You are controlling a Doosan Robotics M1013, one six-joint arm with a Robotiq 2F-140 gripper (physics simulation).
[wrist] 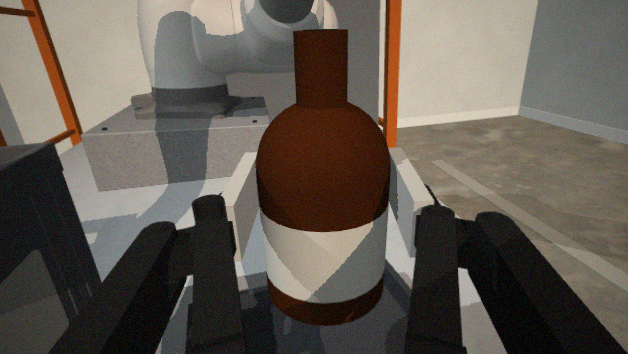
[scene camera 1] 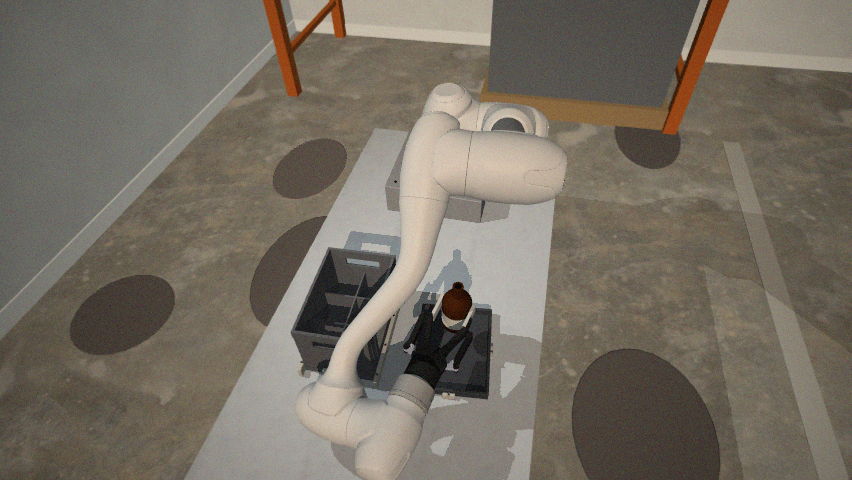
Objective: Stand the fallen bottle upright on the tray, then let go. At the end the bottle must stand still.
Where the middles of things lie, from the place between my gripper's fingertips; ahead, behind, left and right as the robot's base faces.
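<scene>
There's a divided crate point(scene camera 1: 340, 290) that's 27 cm to the right of my hand, 9 cm ahead of it and 8 cm below it. The brown bottle point(scene camera 1: 456, 303) is 1 cm ahead of my hand. As for the dark tray point(scene camera 1: 472, 380), my gripper is 15 cm above it and 4 cm short of it.
</scene>
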